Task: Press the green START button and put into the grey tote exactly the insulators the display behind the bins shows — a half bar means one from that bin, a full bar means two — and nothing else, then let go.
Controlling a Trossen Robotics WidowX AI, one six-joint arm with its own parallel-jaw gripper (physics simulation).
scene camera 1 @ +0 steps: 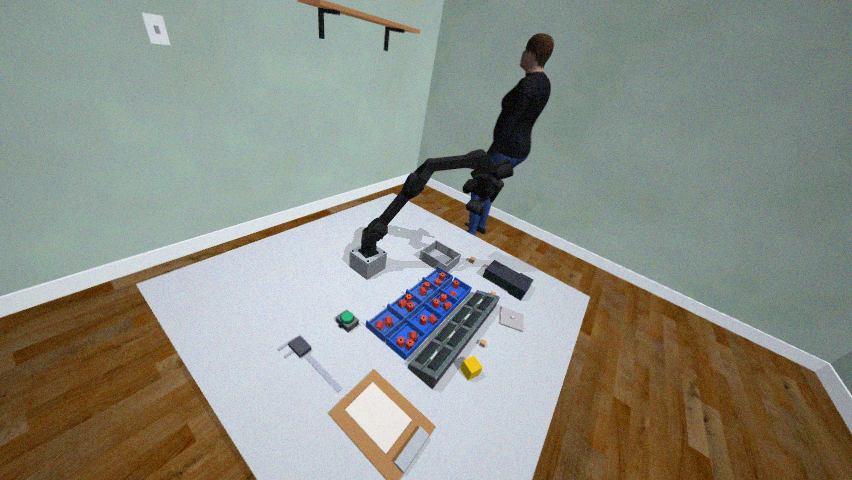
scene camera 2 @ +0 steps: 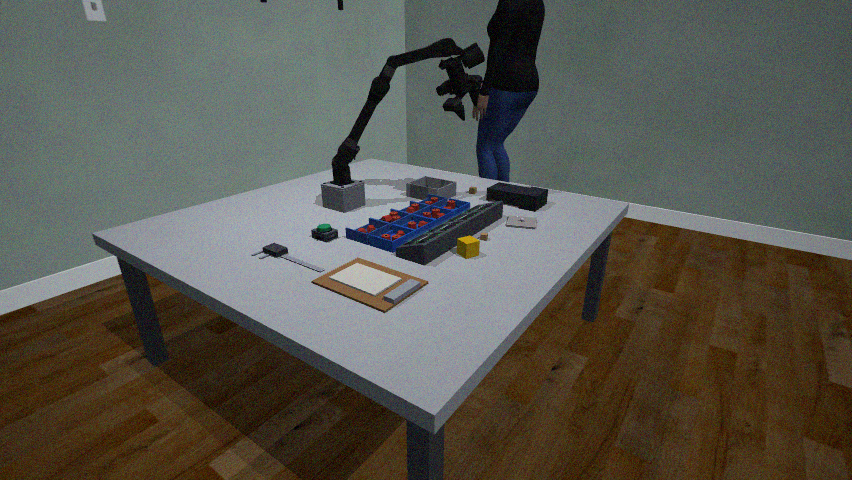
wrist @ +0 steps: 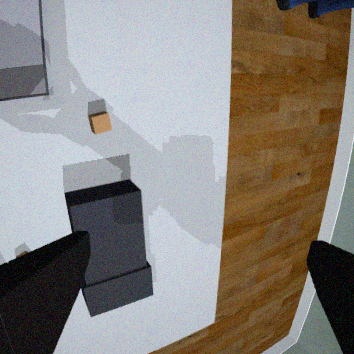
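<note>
My gripper (scene camera 1: 484, 201) (scene camera 2: 468, 106) (wrist: 201, 248) is open and empty, high above the far right part of the table, beyond the tote. The grey tote (scene camera 1: 432, 261) (scene camera 2: 420, 192) (wrist: 22, 81) stands beside the arm's base; no insulator shows in it, though the wrist view shows a corner of it. Blue bins (scene camera 1: 398, 350) (scene camera 2: 369, 239) in two rows hold red insulators (scene camera 1: 401, 341) (scene camera 2: 385, 236). The dark display (scene camera 1: 430, 374) (scene camera 2: 417, 254) behind them shows thin pale green bars, too small to read as half or full. The green START button (scene camera 1: 347, 317) (scene camera 2: 323, 227) is left of the bins.
A black box (scene camera 1: 507, 279) (scene camera 2: 516, 196) (wrist: 110, 235) and a small wooden cube (scene camera 1: 471, 259) (scene camera 2: 472, 190) (wrist: 101, 123) lie near the tote. A yellow cube (scene camera 1: 471, 367) (scene camera 2: 468, 246), a clipboard (scene camera 1: 375, 417) and a caliper (scene camera 1: 299, 345) lie nearer. A person (scene camera 1: 524, 113) (scene camera 2: 513, 53) stands behind the table.
</note>
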